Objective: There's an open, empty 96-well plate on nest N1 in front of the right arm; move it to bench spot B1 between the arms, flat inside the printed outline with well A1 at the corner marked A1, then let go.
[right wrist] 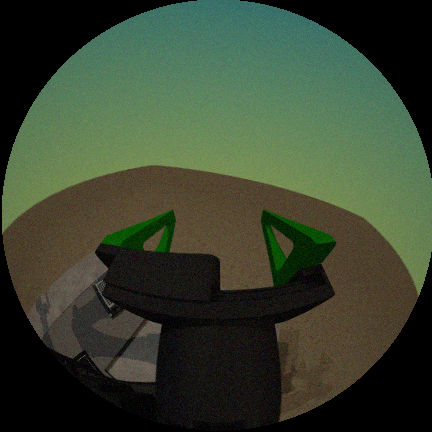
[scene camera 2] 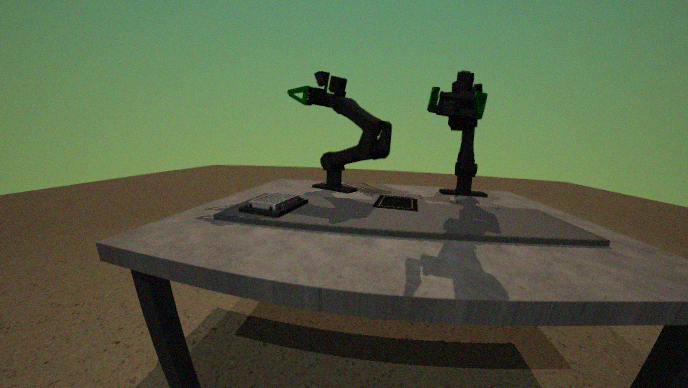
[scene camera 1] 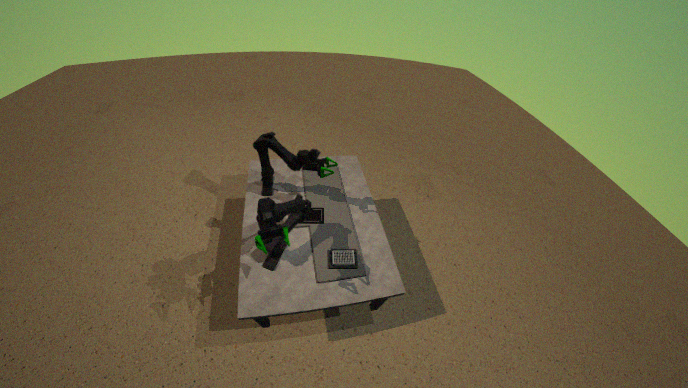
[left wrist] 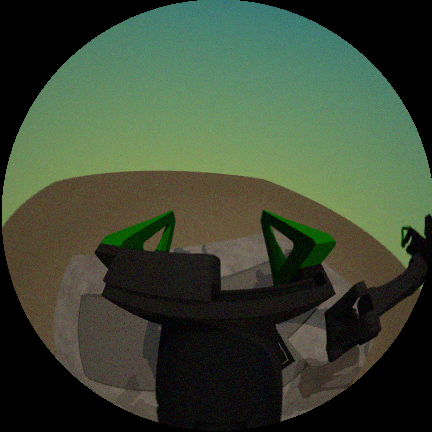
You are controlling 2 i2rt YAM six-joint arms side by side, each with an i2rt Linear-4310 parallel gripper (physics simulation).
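Where they show: left gripper, fingertip midpoint: (scene camera 2: 453, 91) (scene camera 1: 336, 168) (left wrist: 217, 214); right gripper, fingertip midpoint: (right wrist: 217, 214) (scene camera 2: 288, 92) (scene camera 1: 278, 249); left arm's base at its link origin: (scene camera 2: 462, 194) (scene camera 1: 267, 185); right arm's base at its link origin: (scene camera 2: 333, 188) (scene camera 1: 275, 254).
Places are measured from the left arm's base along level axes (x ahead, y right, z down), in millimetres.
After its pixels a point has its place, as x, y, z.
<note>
The pale 96-well plate (scene camera 1: 343, 257) {457, 631, -39} (scene camera 2: 274, 200) {485, 617, -38} sits flat on the dark nest N1 (scene camera 1: 343, 268) {450, 689, -20} (scene camera 2: 270, 213) {543, 598, -21}. Part of the plate (right wrist: 104, 294) shows beside the gripper body in the right wrist view. Bench spot B1 (scene camera 1: 315, 216) {327, 313, -14} (scene camera 2: 396, 203) {322, 302, -15} is a dark pad with a pale outline, bare, between the arms; the A1 mark is not readable. My right gripper (scene camera 1: 276, 248) {135, 739, -391} (scene camera 2: 289, 92) {135, 739, -391} (right wrist: 217, 214) {135, 739, -391} is open and empty, raised high and away from the plate. My left gripper (scene camera 1: 334, 168) {452, 191, -317} (scene camera 2: 457, 102) {452, 191, -317} (left wrist: 217, 214) {452, 191, -317} is open and empty, high above the far end of the board in scene camera 1.
A thin grey board (scene camera 1: 331, 235) {413, 463, -13} (scene camera 2: 540, 227) {464, -58, -12} lies along the table (scene camera 1: 280, 295) {98, 803, 0} (scene camera 2: 320, 260) {690, 430, 0} under the nest and B1. The right arm's folded links partly overlap B1's left edge in scene camera 1. Arm shadows cross the board and table.
</note>
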